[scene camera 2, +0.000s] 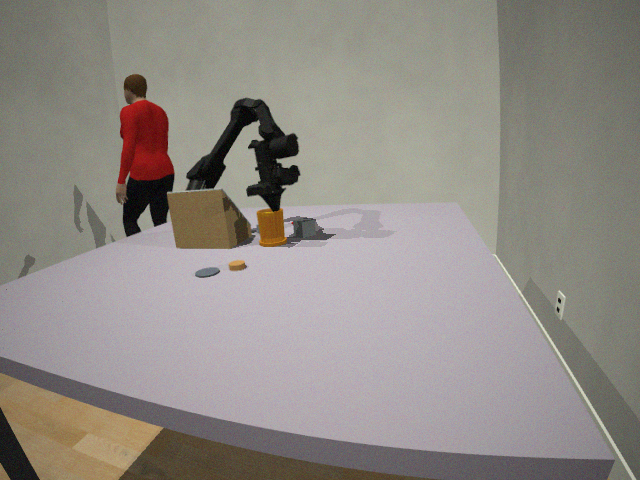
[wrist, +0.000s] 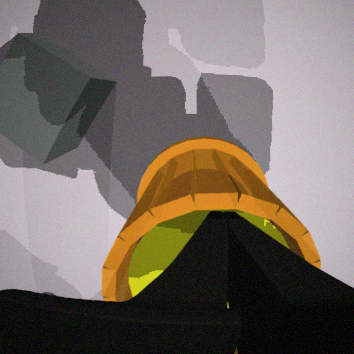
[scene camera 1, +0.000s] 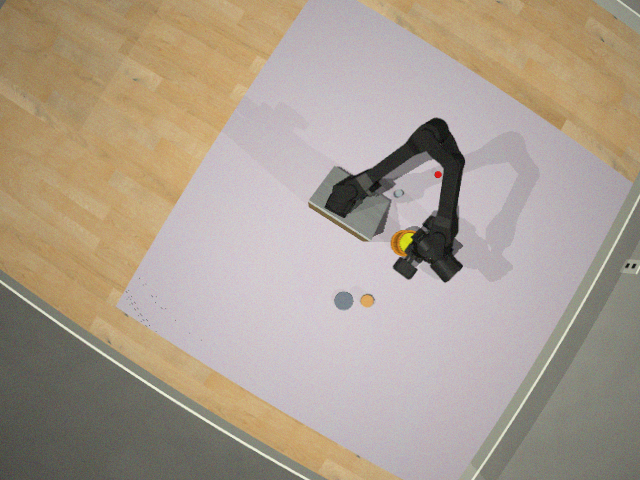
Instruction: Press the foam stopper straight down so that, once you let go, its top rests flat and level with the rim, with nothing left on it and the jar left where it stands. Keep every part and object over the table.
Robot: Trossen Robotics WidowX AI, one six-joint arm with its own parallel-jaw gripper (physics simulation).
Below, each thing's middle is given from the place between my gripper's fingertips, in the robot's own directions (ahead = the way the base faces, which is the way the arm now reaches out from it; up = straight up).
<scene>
Right now my hand is 2 cm past the yellow-green foam stopper [wrist: 154, 251] and 1 cm above it. The rest, counted from my hand: orange jar [scene camera 2: 271, 225] 2 cm behind, 4 cm below; then grey cube [wrist: 57, 95] 6 cm ahead, 8 cm to the left, 6 cm below.
</scene>
